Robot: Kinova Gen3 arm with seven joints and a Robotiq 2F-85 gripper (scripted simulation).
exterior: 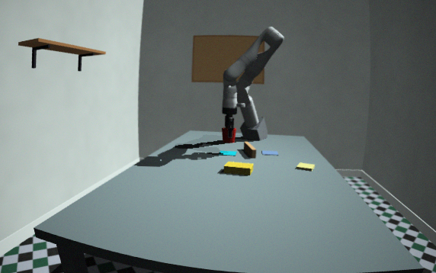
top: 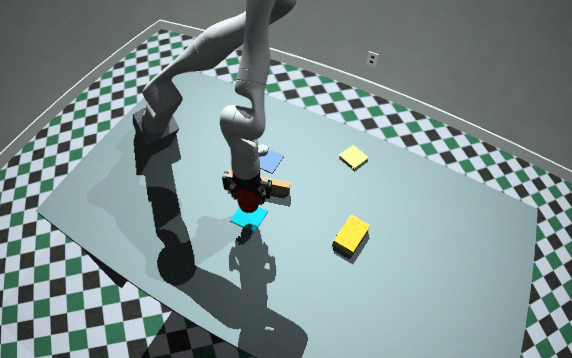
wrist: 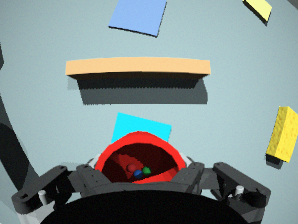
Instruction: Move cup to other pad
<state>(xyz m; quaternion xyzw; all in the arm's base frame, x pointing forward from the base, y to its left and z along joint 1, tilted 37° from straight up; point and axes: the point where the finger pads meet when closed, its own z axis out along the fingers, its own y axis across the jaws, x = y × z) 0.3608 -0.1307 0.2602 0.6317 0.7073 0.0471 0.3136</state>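
The cyan pad is 110 mm below my hand. From my hand the other things lie so: wooden rail (120 mm to the left, 90 mm below); then red cup (20 mm below); then blue marble (20 mm to the right, 30 mm below).
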